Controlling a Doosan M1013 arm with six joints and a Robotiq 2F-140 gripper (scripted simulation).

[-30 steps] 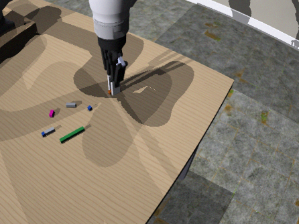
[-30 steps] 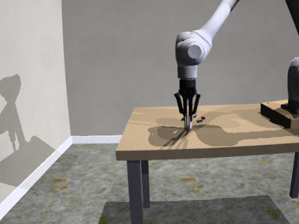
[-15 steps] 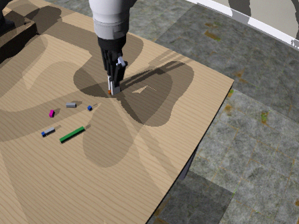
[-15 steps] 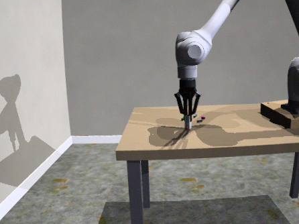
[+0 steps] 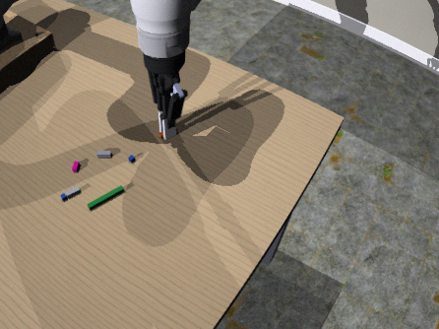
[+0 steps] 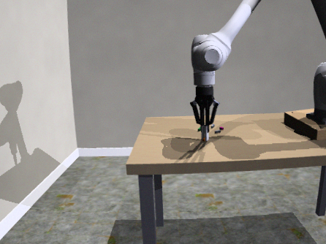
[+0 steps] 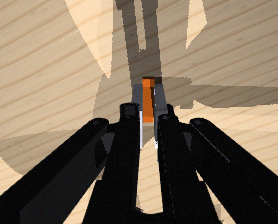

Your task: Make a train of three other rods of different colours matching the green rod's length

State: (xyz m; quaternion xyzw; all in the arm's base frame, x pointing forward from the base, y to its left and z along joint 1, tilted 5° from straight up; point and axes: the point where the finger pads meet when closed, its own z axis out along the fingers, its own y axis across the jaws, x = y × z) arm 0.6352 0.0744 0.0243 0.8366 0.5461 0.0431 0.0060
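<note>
My hand is 200 mm to the left of the green rod and 30 mm above it. Round my hand: orange rod (30 mm below); then magenta rod (100 mm behind, 180 mm to the right, 30 mm below).
</note>
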